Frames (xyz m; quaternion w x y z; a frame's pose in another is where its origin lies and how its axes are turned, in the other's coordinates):
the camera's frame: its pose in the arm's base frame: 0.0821 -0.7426 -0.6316 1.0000 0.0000 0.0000 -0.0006
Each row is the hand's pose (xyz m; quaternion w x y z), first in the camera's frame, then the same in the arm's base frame.
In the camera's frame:
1: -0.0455 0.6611 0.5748 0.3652 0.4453 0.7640 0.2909
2: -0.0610 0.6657 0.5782 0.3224 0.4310 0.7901 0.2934
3: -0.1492 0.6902 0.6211 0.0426 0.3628 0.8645 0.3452
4: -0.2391 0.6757 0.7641 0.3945 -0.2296 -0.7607 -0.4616
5: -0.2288 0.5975 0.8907 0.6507 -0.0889 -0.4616 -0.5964
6: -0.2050 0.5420 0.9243 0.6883 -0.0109 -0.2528 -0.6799
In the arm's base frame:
1: 0.0374 -0.0814 -0.0568 0.3654 0.4458 0.7637 0.2907
2: 0.0219 -0.0768 -0.0534 0.3226 0.4315 0.7898 0.2932
3: -0.0663 -0.0522 -0.0105 0.0428 0.3633 0.8643 0.3452
4: -0.1562 -0.0666 0.1325 0.3942 -0.2300 -0.7605 -0.4618
5: -0.1460 -0.1448 0.2591 0.6503 -0.0892 -0.4615 -0.5968
6: -0.1222 -0.2004 0.2927 0.6879 -0.0111 -0.2528 -0.6803

